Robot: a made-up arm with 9 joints. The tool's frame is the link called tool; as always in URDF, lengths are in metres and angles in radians. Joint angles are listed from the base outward.
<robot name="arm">
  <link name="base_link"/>
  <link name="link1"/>
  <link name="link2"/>
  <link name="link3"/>
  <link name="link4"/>
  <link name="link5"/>
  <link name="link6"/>
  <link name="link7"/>
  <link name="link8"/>
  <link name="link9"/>
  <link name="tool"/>
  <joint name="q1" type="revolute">
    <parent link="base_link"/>
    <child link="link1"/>
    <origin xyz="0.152 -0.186 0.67"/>
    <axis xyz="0 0 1"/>
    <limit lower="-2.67" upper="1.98"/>
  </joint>
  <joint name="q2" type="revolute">
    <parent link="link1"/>
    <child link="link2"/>
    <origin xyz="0.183 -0.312 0.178" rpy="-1.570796 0 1.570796"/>
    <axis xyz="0 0 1"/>
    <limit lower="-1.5" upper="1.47"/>
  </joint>
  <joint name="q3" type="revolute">
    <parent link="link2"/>
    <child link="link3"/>
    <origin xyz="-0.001 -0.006 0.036" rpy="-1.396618 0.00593 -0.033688"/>
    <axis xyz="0 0 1"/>
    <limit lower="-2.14" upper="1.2"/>
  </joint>
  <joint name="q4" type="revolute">
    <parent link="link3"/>
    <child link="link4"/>
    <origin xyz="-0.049 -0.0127 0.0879" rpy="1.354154 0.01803 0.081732"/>
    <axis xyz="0 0 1"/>
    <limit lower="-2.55" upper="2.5"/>
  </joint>
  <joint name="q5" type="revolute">
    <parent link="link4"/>
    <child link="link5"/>
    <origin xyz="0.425 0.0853 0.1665" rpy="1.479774 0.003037 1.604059"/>
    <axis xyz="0 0 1"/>
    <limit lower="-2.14" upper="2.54"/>
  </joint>
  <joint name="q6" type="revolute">
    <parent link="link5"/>
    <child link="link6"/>
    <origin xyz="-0.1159 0.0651 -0.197" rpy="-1.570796 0 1.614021"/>
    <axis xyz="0 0 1"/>
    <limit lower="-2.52" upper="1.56"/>
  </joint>
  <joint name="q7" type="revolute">
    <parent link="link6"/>
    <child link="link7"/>
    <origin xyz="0.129 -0.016 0.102" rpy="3.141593 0 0"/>
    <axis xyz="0 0 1"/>
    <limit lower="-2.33" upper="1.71"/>
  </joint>
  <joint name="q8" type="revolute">
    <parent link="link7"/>
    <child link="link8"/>
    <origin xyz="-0.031 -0.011 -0.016" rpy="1.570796 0 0"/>
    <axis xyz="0 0 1"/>
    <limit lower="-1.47" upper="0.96"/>
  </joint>
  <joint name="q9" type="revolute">
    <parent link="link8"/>
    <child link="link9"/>
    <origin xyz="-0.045 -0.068 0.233" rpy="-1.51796 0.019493 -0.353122"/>
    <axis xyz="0 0 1"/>
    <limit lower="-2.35" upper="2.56"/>
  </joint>
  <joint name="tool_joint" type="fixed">
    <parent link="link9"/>
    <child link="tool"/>
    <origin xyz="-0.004 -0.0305 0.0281" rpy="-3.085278 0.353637 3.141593"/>
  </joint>
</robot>
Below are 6 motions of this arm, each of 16 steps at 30 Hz.
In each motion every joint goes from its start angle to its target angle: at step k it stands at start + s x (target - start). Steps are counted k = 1, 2, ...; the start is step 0. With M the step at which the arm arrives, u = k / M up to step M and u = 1 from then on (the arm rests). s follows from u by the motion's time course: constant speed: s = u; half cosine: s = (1 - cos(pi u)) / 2; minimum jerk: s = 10 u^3 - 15 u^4 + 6 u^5.
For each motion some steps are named. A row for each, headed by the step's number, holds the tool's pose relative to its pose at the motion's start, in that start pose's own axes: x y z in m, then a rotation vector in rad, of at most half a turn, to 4 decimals.
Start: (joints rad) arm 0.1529 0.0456 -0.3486 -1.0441 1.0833 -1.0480 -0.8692 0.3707 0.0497
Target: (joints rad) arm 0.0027 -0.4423 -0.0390 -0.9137 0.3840 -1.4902 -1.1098 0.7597 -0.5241
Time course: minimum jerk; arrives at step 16
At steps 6, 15, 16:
6: -0.0843 -0.0199 -0.0358 0.1555 -0.4066 0.0742
15: -0.2408 -0.0145 -0.2326 0.3150 -1.4553 0.0818
16: -0.2411 -0.0142 -0.2333 0.3148 -1.4583 0.0812

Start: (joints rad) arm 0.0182 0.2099 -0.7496 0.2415 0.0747 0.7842 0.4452 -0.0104 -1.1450
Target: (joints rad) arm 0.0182 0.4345 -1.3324 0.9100 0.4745 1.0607 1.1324 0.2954 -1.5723
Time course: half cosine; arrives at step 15
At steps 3, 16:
3: 0.0000 -0.0050 0.0085 0.0177 0.0679 0.0207
16: 0.0647 -0.0203 0.0585 0.0006 0.7542 0.1778

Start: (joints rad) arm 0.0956 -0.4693 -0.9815 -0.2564 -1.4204 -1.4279 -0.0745 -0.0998 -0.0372
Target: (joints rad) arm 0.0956 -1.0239 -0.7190 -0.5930 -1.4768 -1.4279 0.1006 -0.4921 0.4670
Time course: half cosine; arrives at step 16
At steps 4, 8, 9, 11, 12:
4: -0.0453 -0.0016 -0.0462 0.0714 0.0353 -0.1727
8: -0.1480 0.0322 -0.1545 0.2585 0.1751 -0.5658
9: -0.1736 0.0505 -0.1820 0.3134 0.2271 -0.6665
11: -0.2166 0.0934 -0.2281 0.4180 0.3379 -0.8413
12: -0.2328 0.1147 -0.2454 0.4633 0.3901 -0.9098

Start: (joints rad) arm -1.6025 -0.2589 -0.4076 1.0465 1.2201 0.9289 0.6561 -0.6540 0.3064
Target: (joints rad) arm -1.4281 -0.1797 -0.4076 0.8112 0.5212 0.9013 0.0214 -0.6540 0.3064
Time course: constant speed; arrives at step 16
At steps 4, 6, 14, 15, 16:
4: -0.0143 0.0246 0.0196 -0.1311 -0.2437 0.0901
6: -0.0246 0.0387 0.0283 -0.2038 -0.3630 0.1314
14: -0.0838 0.1042 0.0417 -0.5360 -0.8218 0.2636
15: -0.0925 0.1130 0.0399 -0.5815 -0.8770 0.2756
16: -0.1014 0.1219 0.0373 -0.6278 -0.9316 0.2866

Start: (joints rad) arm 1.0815 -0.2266 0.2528 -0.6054 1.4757 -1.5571 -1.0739 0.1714 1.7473
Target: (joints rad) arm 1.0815 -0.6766 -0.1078 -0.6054 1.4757 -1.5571 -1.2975 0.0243 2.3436
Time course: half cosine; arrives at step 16
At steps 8, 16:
8: -0.0218 0.0214 0.0069 -0.0186 -0.2366 0.0819
16: -0.0556 0.0227 0.0046 0.0653 -0.4812 0.1258

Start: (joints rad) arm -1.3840 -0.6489 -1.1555 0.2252 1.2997 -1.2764 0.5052 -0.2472 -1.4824
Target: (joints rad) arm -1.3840 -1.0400 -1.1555 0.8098 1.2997 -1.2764 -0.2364 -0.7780 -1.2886
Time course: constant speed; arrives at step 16
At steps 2, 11, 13, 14, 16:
2: 0.0177 -0.0080 -0.0157 0.0735 0.0025 0.0086
11: 0.1182 -0.0307 -0.0661 0.3848 0.0780 0.0415
13: 0.1438 -0.0331 -0.0722 0.4487 0.1083 0.0477
14: 0.1568 -0.0341 -0.0745 0.4799 0.1251 0.0506
16: 0.1833 -0.0355 -0.0776 0.5403 0.1623 0.0563

